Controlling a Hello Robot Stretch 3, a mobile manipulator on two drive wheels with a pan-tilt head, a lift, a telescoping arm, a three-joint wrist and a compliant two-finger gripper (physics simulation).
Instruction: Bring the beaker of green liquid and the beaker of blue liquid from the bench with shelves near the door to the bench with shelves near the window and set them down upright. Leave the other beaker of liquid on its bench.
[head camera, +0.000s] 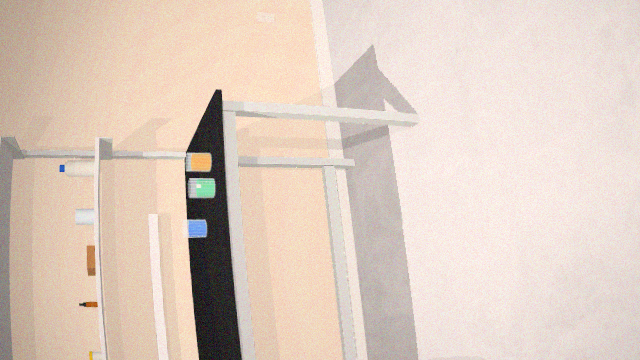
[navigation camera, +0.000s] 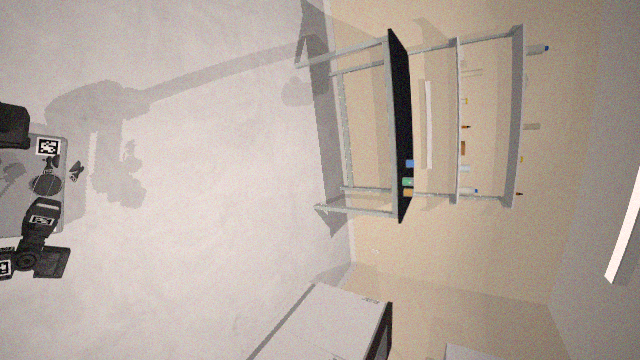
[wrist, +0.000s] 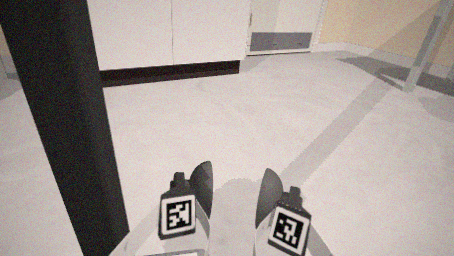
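Observation:
The head view is turned sideways. The beaker of green liquid (head camera: 202, 188) (navigation camera: 407, 181) stands upright on the black top of a bench with shelves (head camera: 215, 290) (navigation camera: 400, 100), between the other two beakers. The beaker of blue liquid (head camera: 197, 228) (navigation camera: 410, 163) stands on one side of it. The beaker of orange liquid (head camera: 199, 162) (navigation camera: 408, 192) stands on its other side, closer to the bench's end. My gripper (wrist: 235, 184) is open and empty above the floor in the wrist view, away from the beakers. A second bench with shelves does not show.
A bottle with a blue cap (head camera: 80, 168) and a brown box (head camera: 91, 260) stand on the bench's lower shelf. A white cabinet (navigation camera: 330, 320) (wrist: 205, 35) stands to one side of the bench. A door (wrist: 285, 20) is behind it. A dark post (wrist: 60, 125) rises beside my gripper.

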